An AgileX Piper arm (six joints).
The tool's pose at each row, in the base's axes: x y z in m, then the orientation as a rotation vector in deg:
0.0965, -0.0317, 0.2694, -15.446, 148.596, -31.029
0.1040, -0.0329, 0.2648, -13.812, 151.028, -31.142
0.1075, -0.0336, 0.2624, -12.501, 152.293, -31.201
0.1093, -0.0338, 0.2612, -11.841, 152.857, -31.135
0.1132, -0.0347, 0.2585, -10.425, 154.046, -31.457
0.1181, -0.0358, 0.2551, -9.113, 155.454, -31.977
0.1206, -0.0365, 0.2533, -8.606, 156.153, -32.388
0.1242, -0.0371, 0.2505, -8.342, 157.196, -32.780
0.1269, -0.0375, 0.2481, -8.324, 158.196, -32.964
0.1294, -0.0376, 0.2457, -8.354, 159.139, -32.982
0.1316, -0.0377, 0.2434, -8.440, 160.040, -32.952
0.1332, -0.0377, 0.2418, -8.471, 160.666, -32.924
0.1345, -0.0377, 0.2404, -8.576, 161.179, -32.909
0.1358, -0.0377, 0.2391, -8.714, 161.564, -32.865
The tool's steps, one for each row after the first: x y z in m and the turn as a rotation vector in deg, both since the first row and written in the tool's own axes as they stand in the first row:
-0.0043, 0.0002, 0.0078, -0.178, 2.464, 0.893
-0.0062, 0.0002, 0.0116, -0.190, 3.786, 1.666
-0.0072, 0.0004, 0.0136, -0.243, 4.363, 2.077
-0.0092, 0.0003, 0.0179, -0.050, 5.695, 2.858
-0.0118, 0.0003, 0.0234, 0.202, 7.281, 3.489
-0.0130, 0.0002, 0.0263, 0.399, 8.094, 3.667
-0.0148, 0.0005, 0.0306, 0.462, 9.207, 3.640
-0.0161, 0.0009, 0.0340, 0.357, 10.207, 3.494
-0.0172, 0.0016, 0.0371, 0.150, 11.109, 3.356
-0.0182, 0.0023, 0.0401, -0.087, 11.954, 3.194
-0.0189, 0.0028, 0.0422, -0.250, 12.543, 3.103
-0.0194, 0.0033, 0.0440, -0.392, 13.020, 2.973
-0.0200, 0.0037, 0.0456, -0.529, 13.365, 2.843

